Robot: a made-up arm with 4 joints.
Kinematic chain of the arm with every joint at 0, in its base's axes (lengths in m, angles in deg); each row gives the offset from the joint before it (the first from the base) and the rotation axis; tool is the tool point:
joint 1: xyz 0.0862 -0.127 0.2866 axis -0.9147 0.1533 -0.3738
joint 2: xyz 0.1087 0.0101 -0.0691 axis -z
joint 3: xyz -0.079 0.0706 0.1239 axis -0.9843 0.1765 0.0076
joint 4: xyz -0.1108 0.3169 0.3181 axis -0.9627 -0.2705 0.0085
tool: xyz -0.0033 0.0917 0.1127
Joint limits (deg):
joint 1: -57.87..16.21
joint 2: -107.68..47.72
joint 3: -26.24..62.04
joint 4: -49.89..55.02
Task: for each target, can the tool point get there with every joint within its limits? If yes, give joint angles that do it. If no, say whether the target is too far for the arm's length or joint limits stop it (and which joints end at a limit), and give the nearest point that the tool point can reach.
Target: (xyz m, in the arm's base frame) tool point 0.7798 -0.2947 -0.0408
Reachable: no: joint limits stop it (at a limit: joint 1, joint 2, joint 3, joint 4) | nearest point 0.5235 0.3113 -0.0397 | short by 0.658 m
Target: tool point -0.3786 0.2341 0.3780
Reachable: yes | joints 0.20 -42.22 34.54 42.59
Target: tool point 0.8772 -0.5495 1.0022
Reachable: no: too far | nearest point 0.2333 -0.2206 0.9633 | short by 0.724 m
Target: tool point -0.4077 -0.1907 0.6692
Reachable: yes | joints -22.95 -57.83 11.08 4.41
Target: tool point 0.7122 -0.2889 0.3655
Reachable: no: joint limits stop it (at a limit: joint 1, joint 2, joint 4) | nearest point 0.6263 0.3364 0.2242 | short by 0.647 m
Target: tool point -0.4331 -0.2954 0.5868
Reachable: yes | joints -45.64 -50.72 12.20 25.62
